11 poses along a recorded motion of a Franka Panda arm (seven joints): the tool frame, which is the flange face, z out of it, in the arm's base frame.
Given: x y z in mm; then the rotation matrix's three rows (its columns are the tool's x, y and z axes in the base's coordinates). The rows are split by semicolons.
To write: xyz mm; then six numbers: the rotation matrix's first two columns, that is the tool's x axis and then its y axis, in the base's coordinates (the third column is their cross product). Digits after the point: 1 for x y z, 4 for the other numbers.
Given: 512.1, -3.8, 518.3; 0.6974, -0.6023, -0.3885; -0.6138, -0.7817, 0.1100; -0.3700, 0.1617, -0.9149
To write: 512.1, -3.8, 518.3, 0.6974, -0.6138, -0.3700, -0.6023, -0.7817, 0.1617
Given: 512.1, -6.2, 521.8; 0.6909, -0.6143, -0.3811; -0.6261, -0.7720, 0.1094; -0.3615, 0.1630, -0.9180
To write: 512.1, -6.2, 521.8, 0.6909, -0.6261, -0.3615, -0.6143, -0.7720, 0.1630
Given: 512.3, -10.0, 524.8; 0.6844, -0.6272, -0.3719; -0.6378, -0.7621, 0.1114; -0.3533, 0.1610, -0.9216
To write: 512.3, -10.0, 524.8, 0.6844, -0.6378, -0.3533, -0.6272, -0.7621, 0.1610
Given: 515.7, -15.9, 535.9; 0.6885, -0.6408, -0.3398; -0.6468, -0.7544, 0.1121; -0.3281, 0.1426, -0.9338
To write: 515.7, -15.9, 535.9, 0.6885, -0.6468, -0.3281, -0.6408, -0.7544, 0.1426
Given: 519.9, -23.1, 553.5; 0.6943, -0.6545, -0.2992; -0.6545, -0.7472, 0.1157; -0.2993, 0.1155, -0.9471
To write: 519.9, -23.1, 553.5, 0.6943, -0.6545, -0.2993, -0.6545, -0.7472, 0.1155
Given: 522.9, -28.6, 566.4; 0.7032, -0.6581, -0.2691; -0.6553, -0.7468, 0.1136; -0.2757, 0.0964, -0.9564
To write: 522.9, -28.6, 566.4, 0.7032, -0.6553, -0.2757, -0.6581, -0.7468, 0.0964
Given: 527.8, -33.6, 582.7; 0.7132, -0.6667, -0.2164; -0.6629, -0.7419, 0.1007; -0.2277, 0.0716, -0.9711
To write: 527.8, -33.6, 582.7, 0.7132, -0.6629, -0.2277, -0.6667, -0.7419, 0.0716
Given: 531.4, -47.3, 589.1; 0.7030, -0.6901, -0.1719; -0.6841, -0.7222, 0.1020; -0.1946, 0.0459, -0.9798
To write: 531.4, -47.3, 589.1, 0.7030, -0.6841, -0.1946, -0.6901, -0.7222, 0.0459
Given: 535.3, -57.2, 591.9; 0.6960, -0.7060, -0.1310; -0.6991, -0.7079, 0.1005; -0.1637, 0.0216, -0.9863
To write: 535.3, -57.2, 591.9, 0.6960, -0.6991, -0.1637, -0.7060, -0.7079, 0.0216
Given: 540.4, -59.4, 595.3; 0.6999, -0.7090, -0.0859; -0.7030, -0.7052, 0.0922; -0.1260, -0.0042, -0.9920
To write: 540.4, -59.4, 595.3, 0.6999, -0.7030, -0.1260, -0.7090, -0.7052, -0.0042
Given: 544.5, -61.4, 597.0; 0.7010, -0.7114, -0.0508; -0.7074, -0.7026, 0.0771; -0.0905, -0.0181, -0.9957
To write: 544.5, -61.4, 597.0, 0.7010, -0.7074, -0.0905, -0.7114, -0.7026, -0.0181
